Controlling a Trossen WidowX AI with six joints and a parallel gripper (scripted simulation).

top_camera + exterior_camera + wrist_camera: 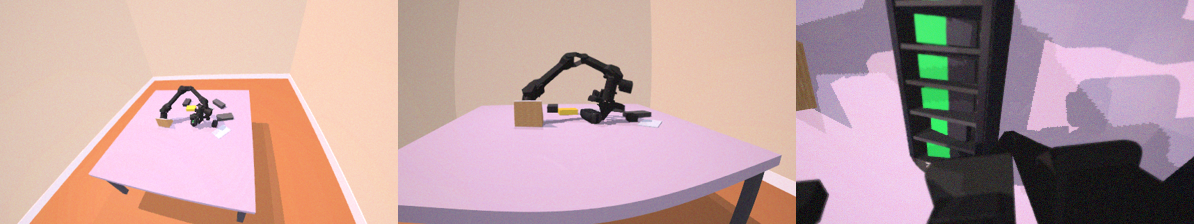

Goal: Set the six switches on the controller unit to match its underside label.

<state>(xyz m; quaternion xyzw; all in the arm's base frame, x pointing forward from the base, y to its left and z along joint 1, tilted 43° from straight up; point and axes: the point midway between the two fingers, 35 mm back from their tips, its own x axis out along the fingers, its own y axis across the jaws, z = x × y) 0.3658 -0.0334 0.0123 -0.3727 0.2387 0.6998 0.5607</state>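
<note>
The small dark cube is 16 cm ahead of my gripper tip, 1 cm to the right of it and 1 cm above it. Also, from my gripper tip: flat dark module: 25 cm ahead, 9 cm to the left; then white sheet: 22 cm ahead, 10 cm to the right, 1 cm below; then yellow block: 24 cm to the left, 11 cm behind, 1 cm above.
</note>
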